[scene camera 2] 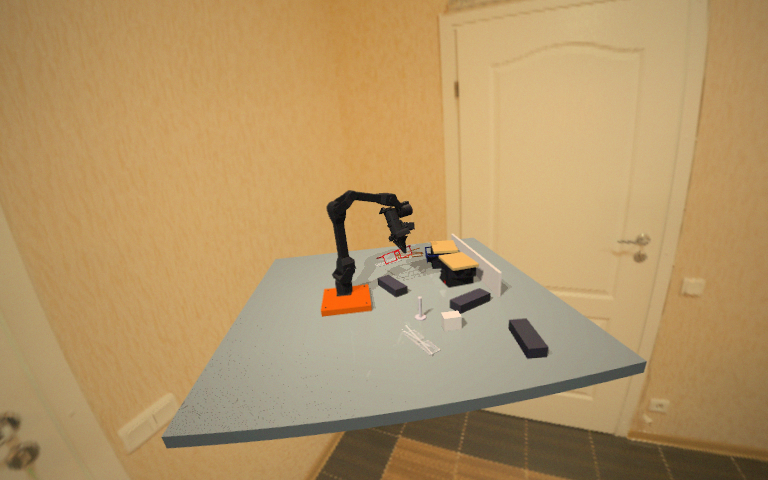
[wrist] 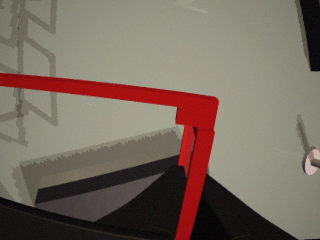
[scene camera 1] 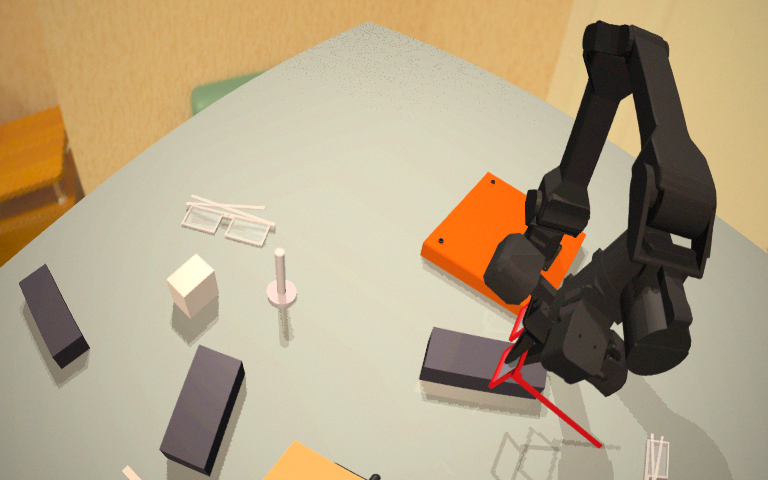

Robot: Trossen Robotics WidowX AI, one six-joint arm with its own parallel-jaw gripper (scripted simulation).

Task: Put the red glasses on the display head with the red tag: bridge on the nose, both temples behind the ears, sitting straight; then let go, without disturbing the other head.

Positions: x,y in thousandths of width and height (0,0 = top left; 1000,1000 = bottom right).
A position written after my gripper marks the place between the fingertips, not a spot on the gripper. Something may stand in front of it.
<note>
I see my gripper (scene camera 1: 662,755), a white cube (scene camera 1: 251,597), a dark block (scene camera 1: 596,749), a dark block (scene camera 1: 81,701) and a tan-topped display head (scene camera 2: 597,561).
My gripper is seen too in the wrist view (wrist: 577,740). The wrist view misses the white cube: it is out of frame.
</note>
